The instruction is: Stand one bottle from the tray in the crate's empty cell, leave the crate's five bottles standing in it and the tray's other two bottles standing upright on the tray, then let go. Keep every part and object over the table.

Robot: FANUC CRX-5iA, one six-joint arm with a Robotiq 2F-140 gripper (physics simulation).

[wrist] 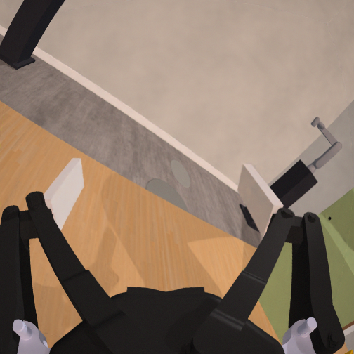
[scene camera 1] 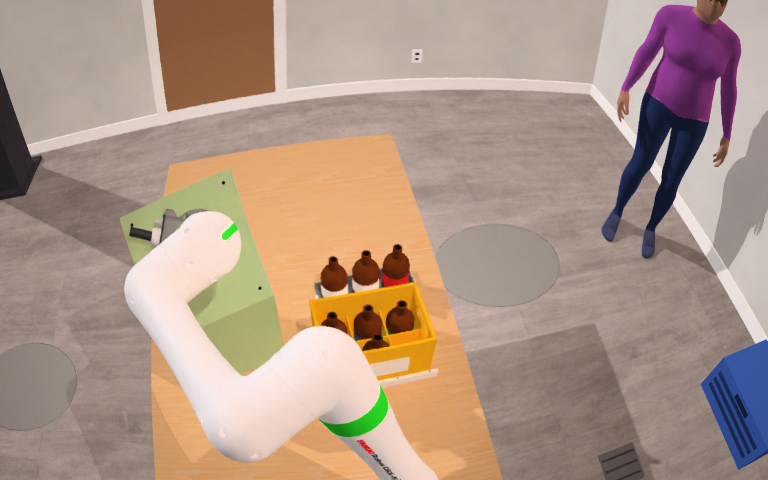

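Three brown bottles, two with white labels (scene camera 1: 334, 278) (scene camera 1: 365, 271) and one with a red label (scene camera 1: 395, 264), stand upright on the dark tray (scene camera 1: 318, 289) behind the crate. The yellow crate (scene camera 1: 419, 357) holds three bottles (scene camera 1: 333, 323) (scene camera 1: 368, 323) (scene camera 1: 400, 319) in its back row and one bottle (scene camera 1: 376, 343) in the front middle. Its front right cell shows no bottle; the arm hides the front left. My gripper (wrist: 161, 174) is wide open with nothing between its pads. It is far left of tray and crate, its fingers not clearly visible in the scene view.
A large green block (scene camera 1: 243, 314) (wrist: 295, 275) stands on the wooden table (scene camera 1: 334, 186) (wrist: 150, 245), beneath and beside my wrist. A pale strip (scene camera 1: 410, 377) lies along the crate's front. My arm crosses in front of the crate's left part. A person (scene camera 1: 682, 73) stands beyond the table.
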